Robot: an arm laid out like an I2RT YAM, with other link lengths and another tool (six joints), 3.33 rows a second.
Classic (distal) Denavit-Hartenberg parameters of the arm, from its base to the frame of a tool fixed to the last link. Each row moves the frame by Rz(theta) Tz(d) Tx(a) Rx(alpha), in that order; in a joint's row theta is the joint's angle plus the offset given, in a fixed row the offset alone. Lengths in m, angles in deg.
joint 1: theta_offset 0; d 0.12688; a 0.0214; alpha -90
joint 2: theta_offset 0; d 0; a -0.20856; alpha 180
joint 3: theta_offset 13.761; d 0; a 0.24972; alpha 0
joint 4: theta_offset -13.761; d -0.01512; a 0.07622; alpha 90
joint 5: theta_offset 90; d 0.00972; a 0; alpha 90
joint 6: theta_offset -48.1; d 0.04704; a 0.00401; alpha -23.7
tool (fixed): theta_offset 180; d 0.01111; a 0; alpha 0
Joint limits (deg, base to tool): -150..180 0..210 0..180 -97..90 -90..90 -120..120
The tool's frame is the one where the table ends.
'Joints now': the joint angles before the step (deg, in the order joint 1, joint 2, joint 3, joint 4, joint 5, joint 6). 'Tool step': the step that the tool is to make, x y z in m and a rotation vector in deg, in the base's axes. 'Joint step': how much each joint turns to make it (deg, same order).
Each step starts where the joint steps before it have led.
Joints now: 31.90 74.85 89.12 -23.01 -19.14 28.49
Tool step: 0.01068 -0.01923 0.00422 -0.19 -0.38 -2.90
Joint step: -4.22 0.00 1.06 -1.02 -1.25 -0.58
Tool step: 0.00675 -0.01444 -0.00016 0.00 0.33 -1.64
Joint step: -3.20 -0.27 -0.07 -0.54 -1.56 -0.10
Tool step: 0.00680 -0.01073 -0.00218 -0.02 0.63 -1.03
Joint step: -2.58 0.21 -0.09 -0.30 -1.57 -0.03
